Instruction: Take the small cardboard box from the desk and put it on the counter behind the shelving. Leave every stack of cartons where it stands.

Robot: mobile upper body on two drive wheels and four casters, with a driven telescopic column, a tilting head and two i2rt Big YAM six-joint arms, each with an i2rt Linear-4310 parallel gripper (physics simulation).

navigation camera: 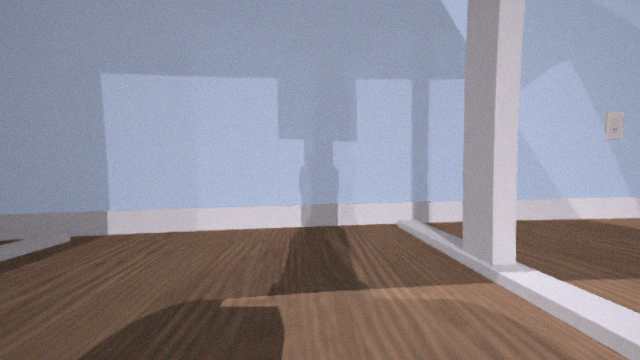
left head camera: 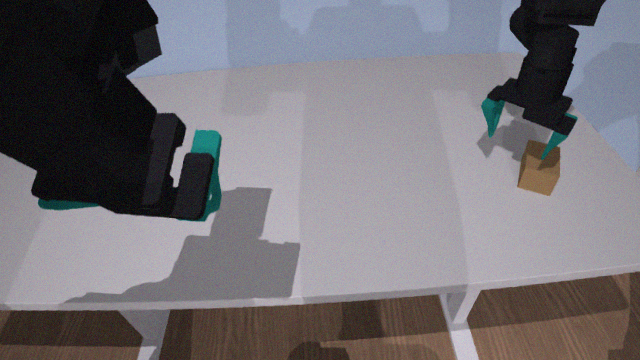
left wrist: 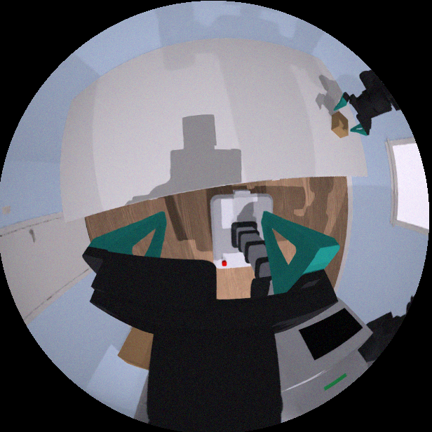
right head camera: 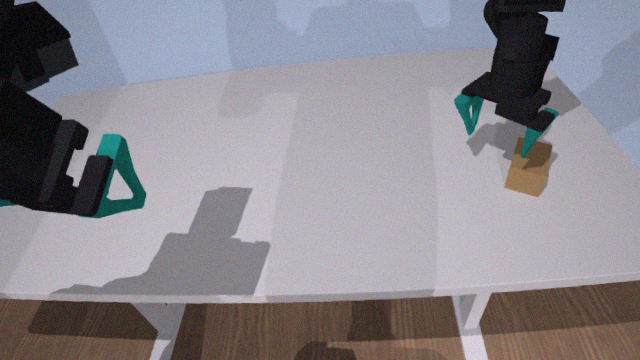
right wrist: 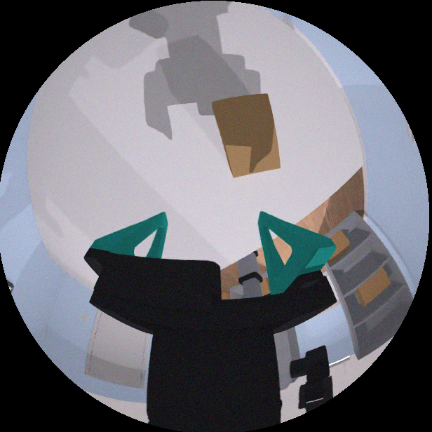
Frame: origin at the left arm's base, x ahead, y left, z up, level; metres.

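Seen in the pictures: left gripper, between the fingertips: (left head camera: pixel 169 199) (right head camera: pixel 104 197); right gripper, between the fingertips: (left head camera: pixel 516 146) (right head camera: pixel 496 144).
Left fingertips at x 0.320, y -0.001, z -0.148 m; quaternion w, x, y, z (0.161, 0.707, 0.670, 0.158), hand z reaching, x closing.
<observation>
A point is followed by its place in that frame.
The small cardboard box (left head camera: pixel 539 175) @(x 0.588, y -0.504, z -0.364 m) (right head camera: pixel 529 172) @(x 0.586, y -0.509, z -0.356 m) (left wrist: pixel 340 125) (right wrist: pixel 250 135) stands near the right end of the white desk (left head camera: pixel 380 175) @(x 0.630, y -0.221, z -0.405 m) (right head camera: pixel 360 175) @(x 0.630, y -0.221, z -0.405 m) (left wrist: pixel 150 100) (right wrist: pixel 310 130). My right gripper (left head camera: pixel 517 147) @(x 0.598, y -0.447, z -0.307 m) (right head camera: pixel 496 145) @(x 0.598, y -0.447, z -0.307 m) (right wrist: pixel 212 216) is open and empty above the desk. One of its fingers overlaps the box in both head views; in the right wrist view the box lies beyond the fingertips, right of the middle. My left gripper (left wrist: pixel 213 216) is open and empty over the desk's left part. The counter is not identifiable in these views.
A grey shelf unit (right wrist: pixel 345 300) with cartons (right wrist: pixel 373 286) on it stands at the lower right of the right wrist view. The navigation camera shows a white desk leg (navigation camera: pixel 492 130) @(x 0.766, y -0.569, z -1.053 m) with a foot bar on the wooden floor (navigation camera: pixel 200 270) @(x 0.794, y 0.064, z -1.355 m), and a blue wall behind.
</observation>
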